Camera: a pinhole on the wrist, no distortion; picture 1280 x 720 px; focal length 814.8 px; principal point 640.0 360.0 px. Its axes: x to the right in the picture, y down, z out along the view. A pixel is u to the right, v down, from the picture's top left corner.
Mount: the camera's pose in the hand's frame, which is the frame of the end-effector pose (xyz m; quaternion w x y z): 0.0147 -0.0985 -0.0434 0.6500 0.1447 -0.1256 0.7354
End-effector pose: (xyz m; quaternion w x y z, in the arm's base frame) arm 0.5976 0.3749 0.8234 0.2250 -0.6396 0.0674 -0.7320
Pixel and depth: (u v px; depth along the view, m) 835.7 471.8 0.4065
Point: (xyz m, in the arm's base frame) 0.9173 0.6067 0.9234
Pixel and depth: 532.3 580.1 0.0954
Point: 0.6008 0.5169 0.8836
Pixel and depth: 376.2 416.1 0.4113
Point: 0.7821 0.7563 1.0391
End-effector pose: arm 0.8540 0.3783 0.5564 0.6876 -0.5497 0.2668 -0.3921
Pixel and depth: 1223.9 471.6 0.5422
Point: 1.3070 0.7769 0.6589
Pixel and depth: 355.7 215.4 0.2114
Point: 0.9332 0.3663 0.8247
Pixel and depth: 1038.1 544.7 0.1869
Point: 0.9475 0.4839 0.6825
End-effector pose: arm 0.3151 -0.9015 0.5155 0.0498 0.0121 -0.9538 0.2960
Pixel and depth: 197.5 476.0 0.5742
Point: 0.3172 -1.6143 0.5540
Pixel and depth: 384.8 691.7 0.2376
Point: 0.3768 -1.2068 0.5377
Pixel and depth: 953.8 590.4 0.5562
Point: 0.4106 -1.3211 0.1203
